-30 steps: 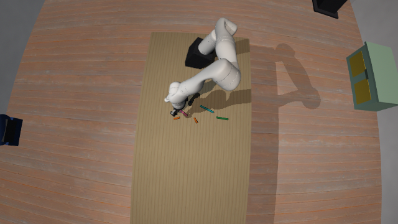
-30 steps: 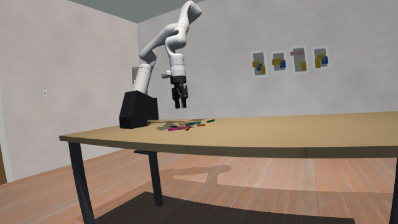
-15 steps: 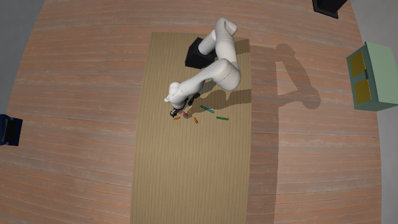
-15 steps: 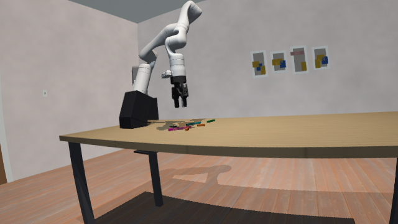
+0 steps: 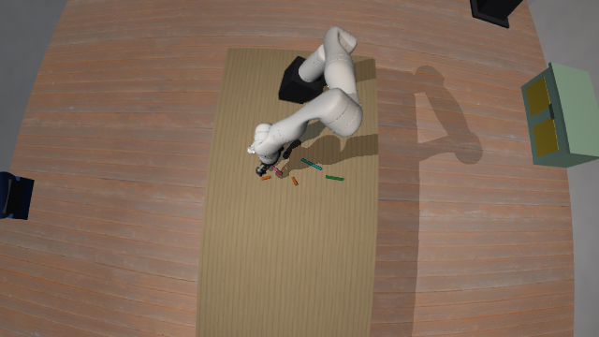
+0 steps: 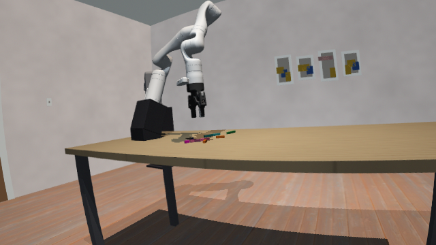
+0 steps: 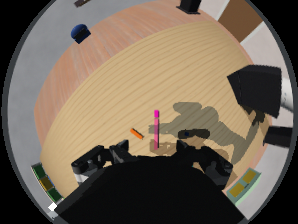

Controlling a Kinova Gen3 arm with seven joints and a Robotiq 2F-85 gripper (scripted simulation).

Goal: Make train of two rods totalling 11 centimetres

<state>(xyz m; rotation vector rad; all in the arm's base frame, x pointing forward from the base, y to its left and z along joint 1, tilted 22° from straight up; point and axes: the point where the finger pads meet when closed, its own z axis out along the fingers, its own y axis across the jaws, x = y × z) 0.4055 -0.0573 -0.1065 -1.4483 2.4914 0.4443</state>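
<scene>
Now: hand 10 cm above the pink rod and 1 cm to the right of it. Also, from my hand: magenta rod (10 cm below, 5 cm to the right, 3 cm behind); then turquoise rod (17 cm to the left, 10 cm below, 5 cm behind); then blue rod (10 cm below, 8 cm behind, 5 cm to the left).
</scene>
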